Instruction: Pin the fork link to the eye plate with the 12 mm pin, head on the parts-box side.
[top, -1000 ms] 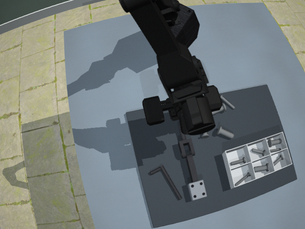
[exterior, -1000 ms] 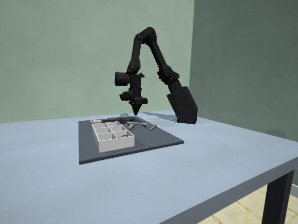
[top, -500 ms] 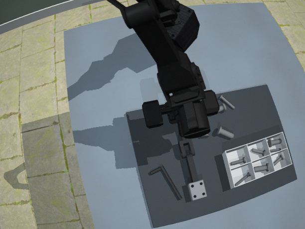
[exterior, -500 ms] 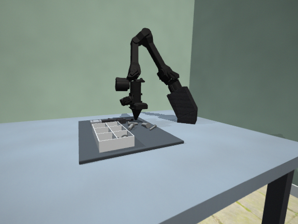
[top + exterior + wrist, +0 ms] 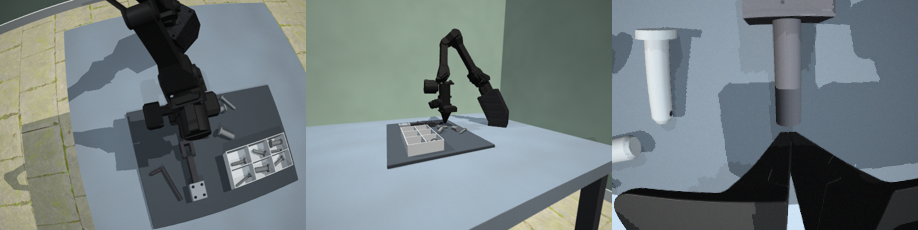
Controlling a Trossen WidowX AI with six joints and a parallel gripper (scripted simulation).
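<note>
My gripper is now 7 cm to the right of the headed pin, 4 cm above it and 3 cm short of it. Also, from my hand: dark L-shaped bar (14 cm ahead, 7 cm to the right, 4 cm below); eye plate bar (12 cm ahead, 3 cm below, 1 cm to the left); base block (20 cm ahead, 2 cm below, 1 cm to the left).
</note>
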